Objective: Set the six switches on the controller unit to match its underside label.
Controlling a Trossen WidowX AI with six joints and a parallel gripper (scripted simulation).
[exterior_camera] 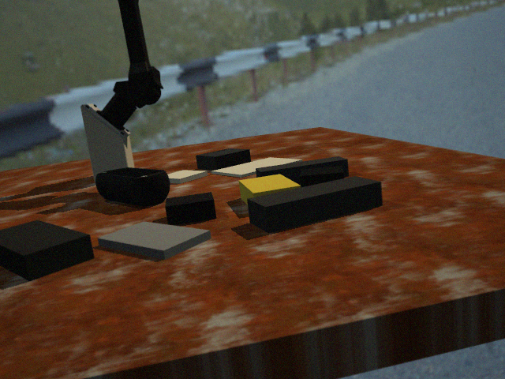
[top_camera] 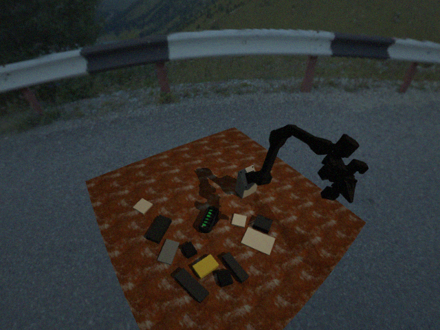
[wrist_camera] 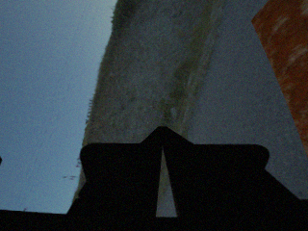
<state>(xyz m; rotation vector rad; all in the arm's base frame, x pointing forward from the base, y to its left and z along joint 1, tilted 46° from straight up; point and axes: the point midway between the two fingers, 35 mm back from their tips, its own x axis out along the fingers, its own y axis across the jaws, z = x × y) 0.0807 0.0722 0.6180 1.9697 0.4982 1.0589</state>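
Now: the cream tile 90 mm ahead of my gripper tip, 370 mm to the right of it and 500 mm below it. Round my gripper tip: cream plate (80 mm ahead, 220 mm to the right, 500 mm below); grey plate (500 mm ahead, 380 mm to the right, 500 mm below); yellow block (380 mm ahead, 230 mm to the right, 490 mm below).
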